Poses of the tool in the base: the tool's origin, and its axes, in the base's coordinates. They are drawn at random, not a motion.
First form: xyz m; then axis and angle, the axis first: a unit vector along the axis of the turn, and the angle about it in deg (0 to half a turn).
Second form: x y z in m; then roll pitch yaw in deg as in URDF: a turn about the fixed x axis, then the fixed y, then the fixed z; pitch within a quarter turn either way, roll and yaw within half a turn. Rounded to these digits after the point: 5 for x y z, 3 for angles.
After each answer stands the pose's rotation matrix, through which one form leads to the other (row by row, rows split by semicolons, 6 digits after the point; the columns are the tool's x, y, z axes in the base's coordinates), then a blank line. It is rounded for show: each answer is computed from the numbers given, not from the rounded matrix.
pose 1, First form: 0.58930, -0.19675, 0.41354, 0.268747, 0.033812, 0.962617, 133.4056
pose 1, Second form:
0.58930, -0.19675, 0.41354, 15.934, -24.325, 128.344
-0.565304 -0.684018 0.461033; 0.714680 -0.685230 -0.140333; 0.411904 0.250160 0.876216

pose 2, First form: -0.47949, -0.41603, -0.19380, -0.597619, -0.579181, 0.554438, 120.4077
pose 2, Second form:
-0.47949, -0.41603, -0.19380, -92.473, -0.026, 88.179
0.031769 0.043150 -0.998563; 0.999495 -0.000911 0.031759; 0.000461 -0.999068 -0.043157

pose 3, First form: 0.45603, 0.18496, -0.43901, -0.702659, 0.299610, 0.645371, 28.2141
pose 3, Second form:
0.45603, 0.18496, -0.43901, -18.379, 11.275, 16.595
0.939849 -0.330124 0.087767; 0.280098 0.891853 0.355168; -0.195525 -0.309221 0.930673

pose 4, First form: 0.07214, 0.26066, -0.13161, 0.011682, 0.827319, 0.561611, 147.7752
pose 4, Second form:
0.07214, 0.26066, -0.13161, 106.976, 25.407, 159.434
-0.845711 -0.281634 0.453272; 0.317316 0.417519 0.851463; -0.429051 0.863921 -0.263733

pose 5, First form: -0.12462, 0.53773, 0.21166, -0.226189, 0.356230, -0.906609, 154.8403
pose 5, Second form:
-0.12462, 0.53773, 0.21166, -47.115, -13.841, -146.285
-0.807657 0.231932 0.542123; -0.538944 -0.663366 -0.519119; 0.239226 -0.711444 0.660771

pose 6, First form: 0.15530, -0.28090, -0.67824, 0.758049, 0.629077, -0.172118, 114.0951
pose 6, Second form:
0.15530, -0.28090, -0.67824, 124.191, 49.289, 52.065
0.400983 0.828676 0.390525; 0.514433 0.149046 -0.844478; -0.758005 0.539520 -0.366534

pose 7, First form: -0.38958, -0.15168, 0.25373, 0.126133, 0.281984, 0.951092, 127.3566
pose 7, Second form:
-0.38958, -0.15168, 0.25373, 32.103, 1.799, 125.556
-0.581211 -0.698850 0.416897; 0.813147 -0.479011 0.330665; -0.031387 0.531185 0.846674

